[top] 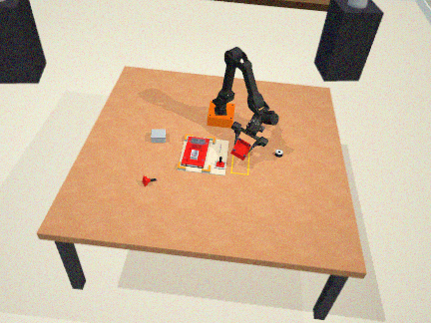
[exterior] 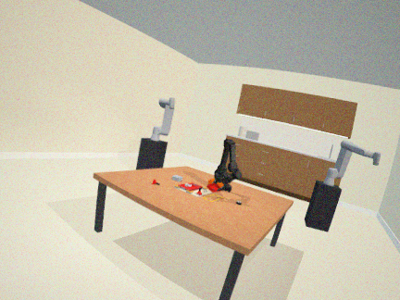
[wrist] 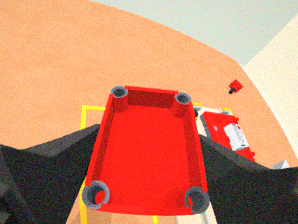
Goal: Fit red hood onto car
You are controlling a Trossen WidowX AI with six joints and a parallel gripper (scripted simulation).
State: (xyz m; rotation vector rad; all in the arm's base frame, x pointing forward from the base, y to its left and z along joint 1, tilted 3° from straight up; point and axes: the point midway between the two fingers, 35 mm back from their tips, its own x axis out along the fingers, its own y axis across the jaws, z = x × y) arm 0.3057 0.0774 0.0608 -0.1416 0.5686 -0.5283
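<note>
Right now the red hood is 1 cm behind my gripper tip and 1 cm below it. Also, from my gripper tip: black-and-white part (5 cm behind, 21 cm to the left, 8 cm below).
</note>
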